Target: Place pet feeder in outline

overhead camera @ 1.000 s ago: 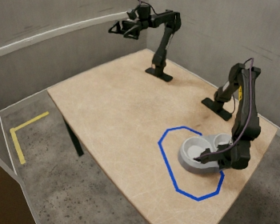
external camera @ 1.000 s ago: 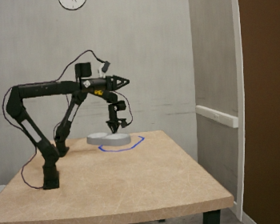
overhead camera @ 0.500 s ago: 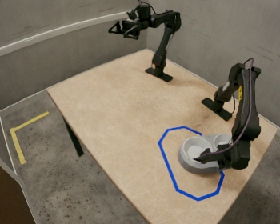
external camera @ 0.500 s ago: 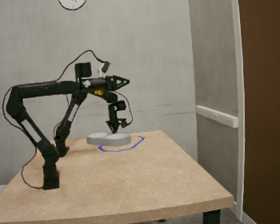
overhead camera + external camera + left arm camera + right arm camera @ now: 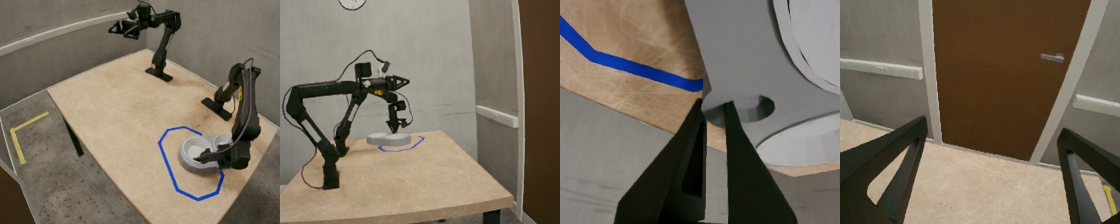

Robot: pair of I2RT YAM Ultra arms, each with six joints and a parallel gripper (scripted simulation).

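The pet feeder is 6 cm to the right of my left hand, 5 cm behind it and 2 cm below it. The rest, counted from my left hand: steel bowl 12 cm behind, 3 cm to the right, 1 cm below; then blue taped outline 13 cm to the right, 4 cm below, 3 cm ahead.
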